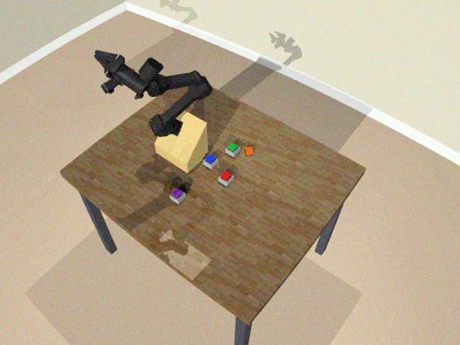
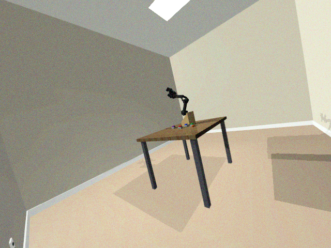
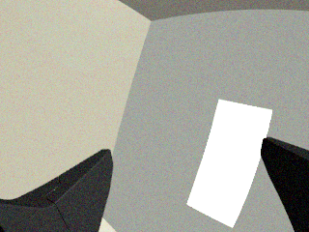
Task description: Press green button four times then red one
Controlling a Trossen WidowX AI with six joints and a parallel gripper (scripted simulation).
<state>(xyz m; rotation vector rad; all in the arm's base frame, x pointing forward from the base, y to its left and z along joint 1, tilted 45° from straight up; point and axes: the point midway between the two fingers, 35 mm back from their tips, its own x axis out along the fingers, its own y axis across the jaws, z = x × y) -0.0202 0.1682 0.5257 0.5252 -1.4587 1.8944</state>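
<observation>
The green button lies 300 mm ahead of my gripper tip, 390 mm to the left of it and 620 mm below it. The rest, counted from my gripper tip: purple button 260 mm ahead, 40 mm to the left, 620 mm below; blue button 260 mm ahead, 270 mm to the left, 620 mm below; red button 370 mm ahead, 230 mm to the left, 620 mm below.
</observation>
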